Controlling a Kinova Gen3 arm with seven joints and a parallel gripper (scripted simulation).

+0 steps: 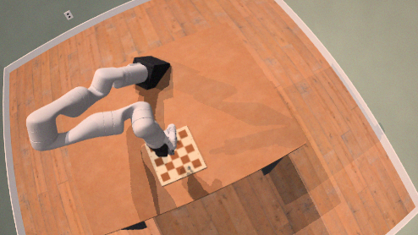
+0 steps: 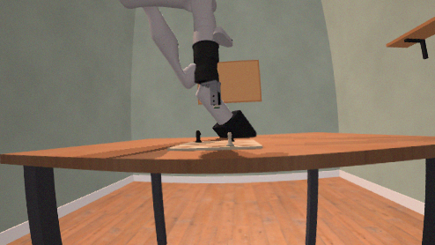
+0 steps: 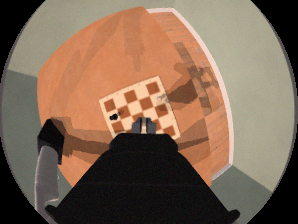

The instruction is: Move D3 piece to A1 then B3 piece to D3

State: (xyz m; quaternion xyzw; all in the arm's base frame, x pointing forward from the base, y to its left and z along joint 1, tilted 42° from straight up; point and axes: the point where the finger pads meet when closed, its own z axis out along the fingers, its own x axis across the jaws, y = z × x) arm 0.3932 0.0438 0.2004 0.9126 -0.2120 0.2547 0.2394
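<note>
My hand is 130 mm above the chessboard and 20 mm past it.
</note>
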